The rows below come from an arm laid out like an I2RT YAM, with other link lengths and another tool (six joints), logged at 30 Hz.
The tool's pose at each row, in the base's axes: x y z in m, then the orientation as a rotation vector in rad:
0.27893, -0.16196, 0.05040, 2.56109, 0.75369, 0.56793
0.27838, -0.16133, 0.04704, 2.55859, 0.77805, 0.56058
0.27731, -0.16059, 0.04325, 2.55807, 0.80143, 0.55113
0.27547, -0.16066, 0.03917, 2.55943, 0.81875, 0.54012
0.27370, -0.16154, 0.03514, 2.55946, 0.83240, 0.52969
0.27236, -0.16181, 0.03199, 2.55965, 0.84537, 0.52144
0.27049, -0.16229, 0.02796, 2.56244, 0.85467, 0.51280
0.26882, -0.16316, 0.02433, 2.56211, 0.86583, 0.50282
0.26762, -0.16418, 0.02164, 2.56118, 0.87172, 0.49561
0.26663, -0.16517, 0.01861, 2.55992, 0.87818, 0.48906
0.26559, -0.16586, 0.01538, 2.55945, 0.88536, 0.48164
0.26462, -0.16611, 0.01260, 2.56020, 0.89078, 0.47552
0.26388, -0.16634, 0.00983, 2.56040, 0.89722, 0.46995
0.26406, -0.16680, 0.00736, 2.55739, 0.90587, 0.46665
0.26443, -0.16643, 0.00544, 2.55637, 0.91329, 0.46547
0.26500, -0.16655, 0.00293, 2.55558, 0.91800, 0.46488
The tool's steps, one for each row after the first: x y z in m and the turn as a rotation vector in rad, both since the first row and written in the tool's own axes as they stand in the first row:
-0.00094, -0.00235, 0.00237, 0.00699, -0.00020, -0.01707
-0.00234, -0.00520, 0.00481, 0.01563, -0.00189, -0.03314
-0.00487, -0.00789, 0.00734, 0.02383, -0.00579, -0.04508
-0.00781, -0.00990, 0.01007, 0.02952, -0.01014, -0.05516
-0.00983, -0.01178, 0.01212, 0.03507, -0.01308, -0.06435
-0.01261, -0.01414, 0.01470, 0.04157, -0.01686, -0.07042
-0.01536, -0.01592, 0.01714, 0.04613, -0.02140, -0.07900
-0.01759, -0.01694, 0.01907, 0.04800, -0.02521, -0.08416
-0.01972, -0.01806, 0.02138, 0.04979, -0.02845, -0.08965
-0.02177, -0.01953, 0.02375, 0.05264, -0.03206, -0.09543
-0.02340, -0.02109, 0.02566, 0.05581, -0.03505, -0.09945
-0.02483, -0.02256, 0.02768, 0.05890, -0.03746, -0.10418
-0.02561, -0.02333, 0.02994, 0.05994, -0.03806, -0.11102
-0.02562, -0.02440, 0.03162, 0.06214, -0.03728, -0.11599
-0.02591, -0.02529, 0.03402, 0.06340, -0.03668, -0.11916

